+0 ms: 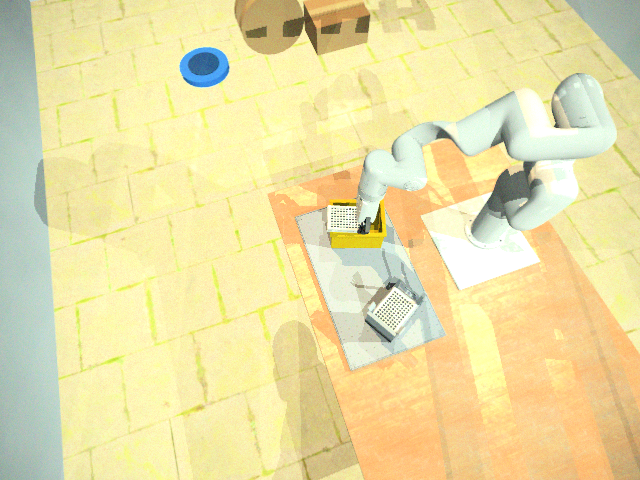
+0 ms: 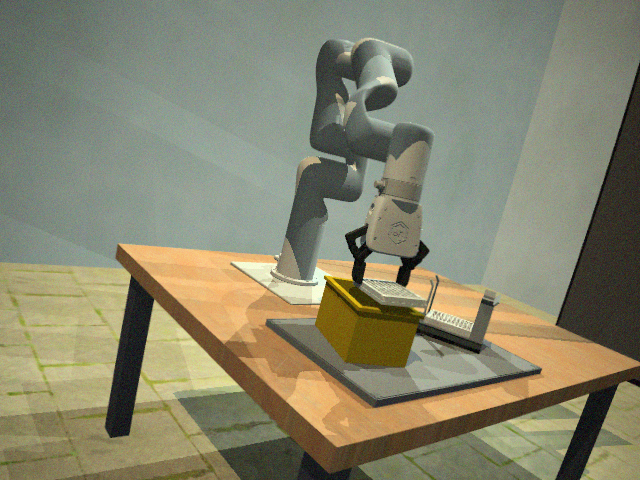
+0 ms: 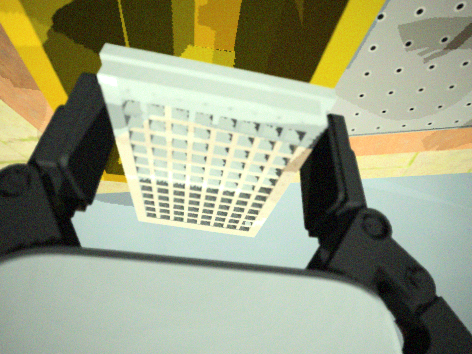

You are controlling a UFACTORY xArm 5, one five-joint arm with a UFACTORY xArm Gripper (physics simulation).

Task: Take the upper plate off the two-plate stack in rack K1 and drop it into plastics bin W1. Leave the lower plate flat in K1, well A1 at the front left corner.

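Places are measured from the arm's base along level axes (x ahead, y left, z up), in centimetres.
Pixels of known places: gripper, fingertip midpoint: [image 1: 362,219] [image 2: 378,285] [image 3: 215,119]; arm's base, link origin: [image 1: 484,231] [image 2: 294,277].
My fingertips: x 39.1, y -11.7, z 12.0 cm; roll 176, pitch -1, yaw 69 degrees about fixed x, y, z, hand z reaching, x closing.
Ahead of a thing's pixels: the offset from my fingertips to its top centre. Level surfaces: height alone.
My gripper [image 1: 364,225] [image 2: 379,283] [image 3: 215,119] is shut on the upper plate, a white gridded plate @(dy -1.5, dx +4.0, dz +1.5 cm) [image 1: 342,218] [image 2: 395,293] [image 3: 210,92], gripping it near one end by its two sides. The plate's far part reaches out from the fingers, over yellow bin W1 @(dy -2.0, dx +0.8, dz -1.5 cm) [image 1: 356,241] [image 2: 379,338] [image 3: 345,45] and across its rim; whether it touches the rim cannot be told. The lower plate @(dy +27.4, dx +0.4, dz -7.6 cm) [image 1: 395,308] [image 2: 450,321] lies, looking flat, in grey rack K1 @(dy +27.1, dx -0.2, dz +0.5 cm) [image 1: 379,328] [image 2: 483,320]. Its well A1 is too small to make out.
Bin and rack stand on a grey perforated board @(dy +12.2, dx +2.9, dz -11.4 cm) [image 1: 336,289] [image 2: 382,390] [image 3: 395,85] on the wooden table @(dz -12.8 cm) [image 1: 491,392] [image 2: 206,304]. Upright posts and thin rods stand at the rack. The arm's base sits on a white plate [image 1: 465,273] [image 2: 289,294]. Boxes and a blue ring [image 1: 186,77] are on the floor.
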